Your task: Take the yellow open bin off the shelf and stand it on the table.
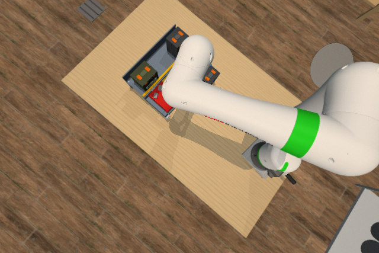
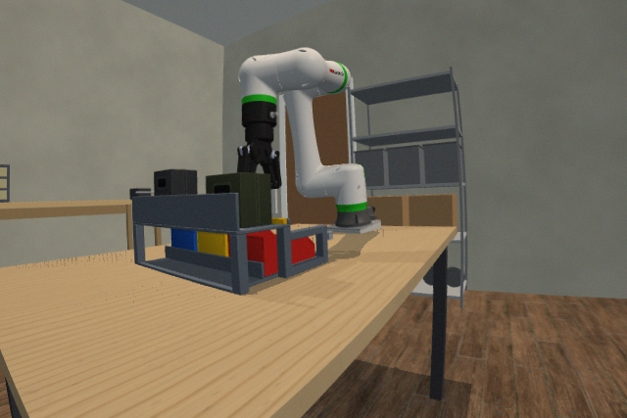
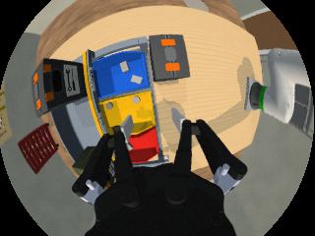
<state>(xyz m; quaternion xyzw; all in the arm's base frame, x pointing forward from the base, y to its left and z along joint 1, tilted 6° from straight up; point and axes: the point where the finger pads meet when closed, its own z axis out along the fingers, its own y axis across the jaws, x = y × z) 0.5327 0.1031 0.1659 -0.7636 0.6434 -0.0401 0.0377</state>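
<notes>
Right now the yellow open bin is 90 mm below my hand, 80 mm ahead of it and 10 mm to the left of it. From my hand the other things lie so: red bin (120 mm to the left, 90 mm below, 60 mm ahead); blue bin (100 mm to the right, 100 mm ahead, 90 mm below); olive box (160 mm ahead, 140 mm to the left, 20 mm above).
</notes>
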